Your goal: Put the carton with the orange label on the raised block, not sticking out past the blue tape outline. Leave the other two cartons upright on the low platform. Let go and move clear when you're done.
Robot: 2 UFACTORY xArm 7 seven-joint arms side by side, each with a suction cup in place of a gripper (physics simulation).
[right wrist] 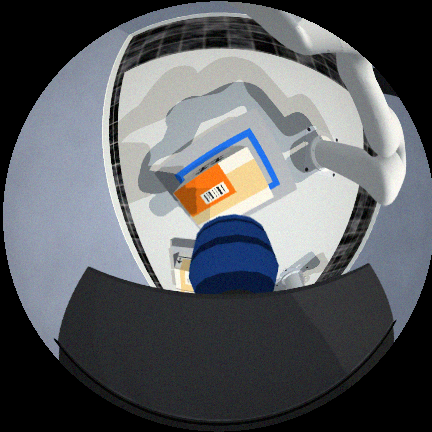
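Pixels of known places: right hand at its tool point: (231,245); left arm's base at its link origin: (291,276); right arm's base at its link origin: (322,152).
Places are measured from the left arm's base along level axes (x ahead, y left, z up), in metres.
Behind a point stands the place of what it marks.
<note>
The carton with the orange label (249,172) {x 0.363, y -0.543, z 0.206 m} stands on the raised block (286,183) {x 0.258, y -0.510, z 0.120 m}. The blue tape outline (263,159) {x 0.319, y -0.556, z 0.121 m} shows along its far side and right side; the near and left parts are hidden behind the carton, so I cannot tell how its base sits there. My right gripper, a blue suction cup (233,223), is off the carton, above it, and covers part of the near edge in this view. Part of another carton (185,274) {x 0.501, y -0.205, z 0.130 m} shows at the lower left, partly behind the cup. The third carton does not show. The left suction cup does not show.
A white arm (382,112) rises at the right from a base plate beside the block. Part of another grey-white base (294,278) {x 0.018, y -0.044, z 0.047 m} shows at the lower right. Dark tiled edging (230,35) borders the pale table top (310,220) {x 0.049, y -0.350, z 0.000 m}.
</note>
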